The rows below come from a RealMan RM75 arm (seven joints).
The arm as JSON. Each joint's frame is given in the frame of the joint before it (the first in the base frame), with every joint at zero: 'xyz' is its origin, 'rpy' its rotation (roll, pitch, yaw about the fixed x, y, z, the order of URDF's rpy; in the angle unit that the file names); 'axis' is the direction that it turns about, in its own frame. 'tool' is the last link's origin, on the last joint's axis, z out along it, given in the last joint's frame.
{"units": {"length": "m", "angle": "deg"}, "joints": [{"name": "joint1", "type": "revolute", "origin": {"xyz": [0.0, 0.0, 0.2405], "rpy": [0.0, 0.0, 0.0]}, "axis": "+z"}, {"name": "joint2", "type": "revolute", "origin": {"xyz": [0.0, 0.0, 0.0], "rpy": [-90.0, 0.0, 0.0]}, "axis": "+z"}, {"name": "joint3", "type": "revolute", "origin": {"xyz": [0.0, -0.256, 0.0], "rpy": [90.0, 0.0, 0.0]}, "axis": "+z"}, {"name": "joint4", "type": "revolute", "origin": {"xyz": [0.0, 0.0, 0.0], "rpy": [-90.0, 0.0, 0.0]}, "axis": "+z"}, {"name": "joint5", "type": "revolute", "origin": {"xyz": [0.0, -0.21, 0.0], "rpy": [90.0, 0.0, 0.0]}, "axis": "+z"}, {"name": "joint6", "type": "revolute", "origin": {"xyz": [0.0, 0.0, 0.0], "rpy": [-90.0, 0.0, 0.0]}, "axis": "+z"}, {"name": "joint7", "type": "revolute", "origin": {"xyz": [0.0, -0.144, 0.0], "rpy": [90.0, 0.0, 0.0]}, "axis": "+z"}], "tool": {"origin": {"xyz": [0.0, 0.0, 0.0], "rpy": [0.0, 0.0, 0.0]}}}
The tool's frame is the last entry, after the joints.
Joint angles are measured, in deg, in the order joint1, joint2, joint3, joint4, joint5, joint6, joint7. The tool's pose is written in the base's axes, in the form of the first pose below.
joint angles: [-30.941, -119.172, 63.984, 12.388, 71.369, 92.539, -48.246]
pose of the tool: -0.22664 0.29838 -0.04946; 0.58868 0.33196 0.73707; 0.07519 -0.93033 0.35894; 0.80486 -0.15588 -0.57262
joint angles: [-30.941, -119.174, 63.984, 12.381, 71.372, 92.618, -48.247]
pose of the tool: -0.22652 0.29822 -0.04941; 0.58797 0.33128 0.73793; 0.07503 -0.93069 0.35804; 0.80539 -0.15515 -0.57208
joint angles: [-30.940, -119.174, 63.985, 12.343, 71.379, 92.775, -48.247]
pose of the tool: -0.22635 0.29787 -0.04934; 0.58658 0.33022 0.73951; 0.07505 -0.93134 0.35634; 0.80641 -0.15352 -0.57109
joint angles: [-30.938, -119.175, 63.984, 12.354, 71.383, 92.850, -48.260]
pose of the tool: -0.22622 0.29775 -0.04925; 0.58591 0.32950 0.74037; 0.07482 -0.93170 0.35544; 0.80692 -0.15286 -0.57054
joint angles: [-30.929, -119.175, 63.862, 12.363, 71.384, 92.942, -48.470]
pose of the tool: -0.22613 0.29781 -0.04887; 0.58308 0.33188 0.74153; 0.07712 -0.93124 0.35615; 0.80875 -0.15048 -0.56858
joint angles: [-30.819, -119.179, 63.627, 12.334, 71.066, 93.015, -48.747]
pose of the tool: -0.22653 0.29816 -0.04781; 0.57590 0.34084 0.74308; 0.07983 -0.92805 0.36381; 0.81361 -0.15019 -0.56167
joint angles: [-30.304, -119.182, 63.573, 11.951, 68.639, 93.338, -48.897]
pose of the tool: -0.22835 0.29891 -0.04375; 0.54684 0.37237 0.74987; 0.07754 -0.91433 0.39749; 0.83364 -0.15922 -0.52886
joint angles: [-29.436, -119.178, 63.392, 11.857, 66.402, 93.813, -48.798]
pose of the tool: -0.23157 0.29845 -0.03884; 0.51962 0.40131 0.75428; 0.06770 -0.89939 0.43187; 0.85171 -0.17334 -0.49451
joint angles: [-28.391, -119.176, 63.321, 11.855, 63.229, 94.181, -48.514]
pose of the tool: -0.23566 0.29875 -0.03215; 0.48727 0.43765 0.75566; 0.04777 -0.87741 0.47736; 0.87194 -0.19651 -0.44844
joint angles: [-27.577, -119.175, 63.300, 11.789, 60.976, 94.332, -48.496]
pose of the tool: -0.23950 0.29846 -0.02760; 0.46430 0.46756 0.75220; 0.03720 -0.85884 0.51089; 0.88489 -0.20922 -0.41616
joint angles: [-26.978, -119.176, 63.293, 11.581, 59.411, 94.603, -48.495]
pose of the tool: -0.24252 0.29742 -0.02458; 0.44650 0.48902 0.74933; 0.03100 -0.84540 0.53324; 0.89424 -0.21486 -0.39264
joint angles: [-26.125, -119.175, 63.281, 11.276, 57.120, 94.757, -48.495]
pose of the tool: -0.24741 0.29623 -0.02035; 0.42302 0.52201 0.74065; 0.02187 -0.82303 0.56758; 0.90585 -0.22390 -0.35958
